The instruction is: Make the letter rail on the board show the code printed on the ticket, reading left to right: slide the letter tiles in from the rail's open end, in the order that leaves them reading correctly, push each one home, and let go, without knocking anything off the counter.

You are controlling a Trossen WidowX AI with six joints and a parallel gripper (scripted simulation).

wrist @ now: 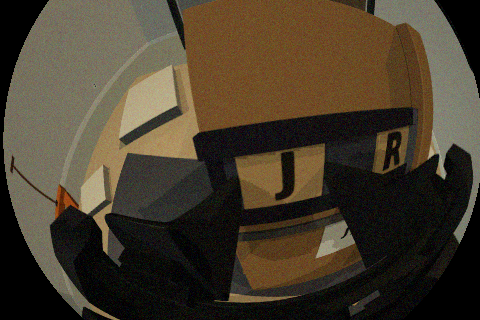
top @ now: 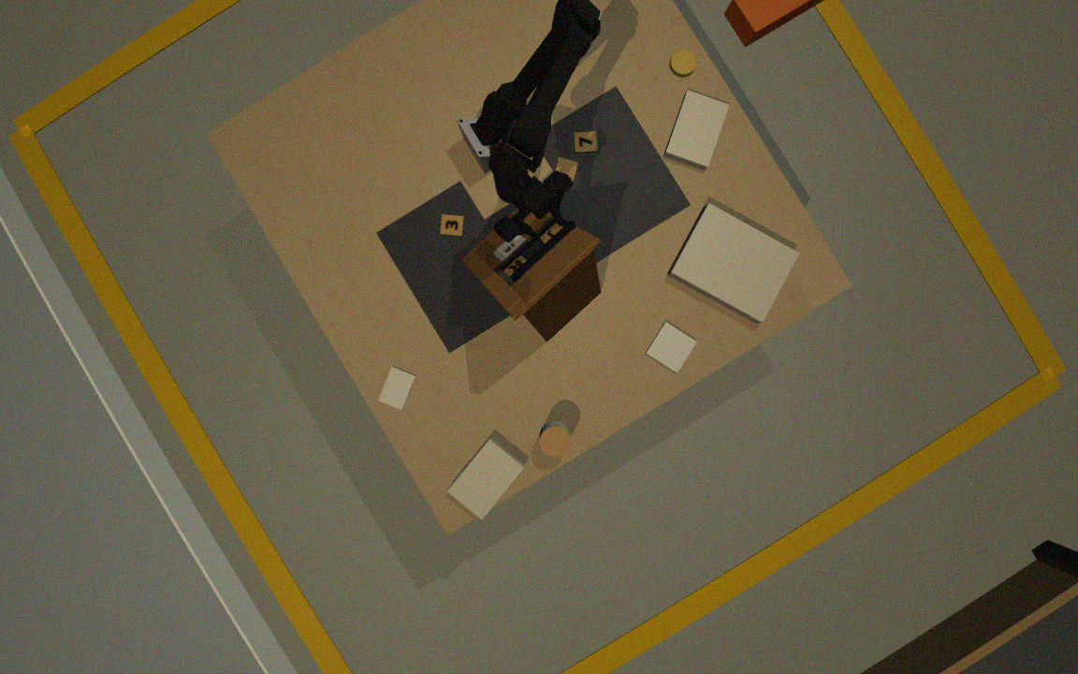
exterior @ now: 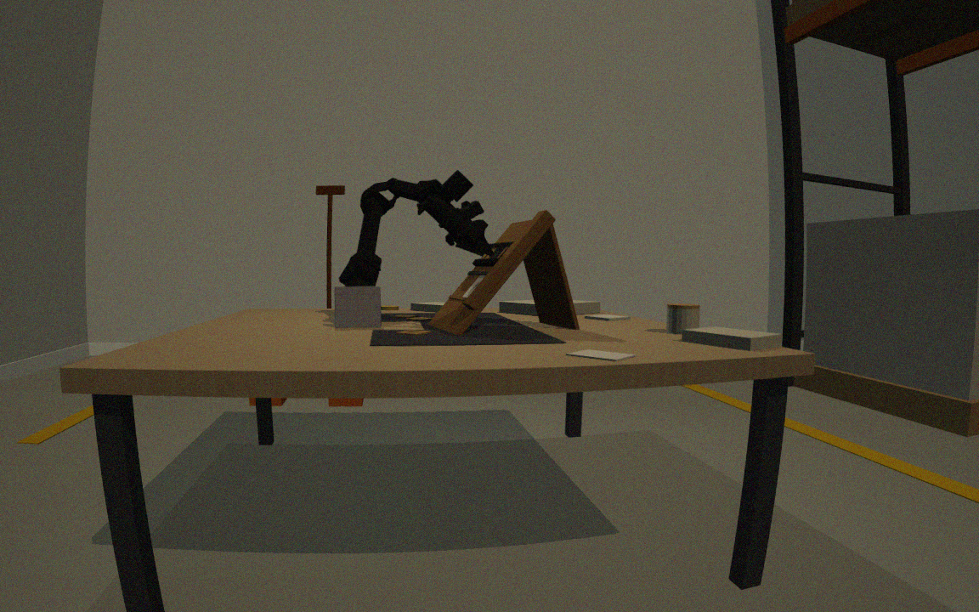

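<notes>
Right now the white ticket is 40 mm behind my gripper tip, 90 mm to the right of it and 80 mm below it. Also, from my gripper tip: white box 280 mm ahead, 400 mm to the left, 160 mm below; dark mat 140 mm behind, 10 mm to the left, 180 mm below; j tile right at my gripper tip.
</notes>
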